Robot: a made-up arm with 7 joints. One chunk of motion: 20 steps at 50 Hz.
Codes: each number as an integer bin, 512 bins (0 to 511) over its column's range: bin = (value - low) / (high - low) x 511, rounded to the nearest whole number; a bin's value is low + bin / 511 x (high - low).
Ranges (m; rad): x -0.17..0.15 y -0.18..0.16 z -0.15..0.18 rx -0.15..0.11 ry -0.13..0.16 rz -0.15..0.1
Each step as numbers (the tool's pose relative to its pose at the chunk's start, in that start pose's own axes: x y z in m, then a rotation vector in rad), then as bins.
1 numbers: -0.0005 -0.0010 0.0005 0.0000 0.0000 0.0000
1 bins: 271 269 233 295 229 307
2 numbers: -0.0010 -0.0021 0.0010 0.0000 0.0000 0.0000
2 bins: 270 267 234 295 229 307
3 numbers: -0.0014 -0.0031 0.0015 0.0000 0.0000 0.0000
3 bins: 269 266 235 295 229 307
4 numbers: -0.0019 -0.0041 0.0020 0.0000 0.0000 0.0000
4 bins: 268 264 235 295 229 307
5 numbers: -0.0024 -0.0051 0.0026 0.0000 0.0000 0.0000
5 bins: 268 263 236 295 229 307
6 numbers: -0.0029 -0.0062 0.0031 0.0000 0.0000 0.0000
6 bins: 267 261 237 295 229 307
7 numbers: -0.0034 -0.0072 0.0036 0.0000 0.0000 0.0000
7 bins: 266 260 238 295 229 307
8 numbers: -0.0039 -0.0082 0.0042 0.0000 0.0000 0.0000
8 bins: 265 258 239 295 229 307
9 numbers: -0.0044 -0.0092 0.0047 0.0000 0.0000 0.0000
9 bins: 264 257 240 295 229 307
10 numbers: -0.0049 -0.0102 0.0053 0.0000 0.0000 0.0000
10 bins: 264 255 240 295 229 307
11 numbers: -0.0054 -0.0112 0.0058 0.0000 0.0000 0.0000
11 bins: 263 254 241 295 229 307
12 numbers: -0.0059 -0.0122 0.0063 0.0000 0.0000 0.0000
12 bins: 262 252 242 295 229 307
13 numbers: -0.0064 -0.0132 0.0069 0.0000 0.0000 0.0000
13 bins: 261 251 243 295 229 307
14 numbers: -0.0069 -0.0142 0.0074 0.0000 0.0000 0.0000
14 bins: 260 249 244 295 229 307
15 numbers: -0.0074 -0.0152 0.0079 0.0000 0.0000 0.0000
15 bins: 260 248 245 295 229 307
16 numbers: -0.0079 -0.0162 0.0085 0.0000 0.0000 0.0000
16 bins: 259 246 245 295 229 307
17 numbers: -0.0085 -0.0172 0.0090 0.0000 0.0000 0.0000
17 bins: 258 245 246 295 229 307
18 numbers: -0.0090 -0.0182 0.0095 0.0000 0.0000 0.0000
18 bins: 257 243 247 295 229 307
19 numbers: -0.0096 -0.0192 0.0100 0.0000 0.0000 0.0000
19 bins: 256 242 248 295 229 307
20 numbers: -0.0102 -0.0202 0.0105 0.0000 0.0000 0.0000
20 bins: 255 240 249 295 229 307
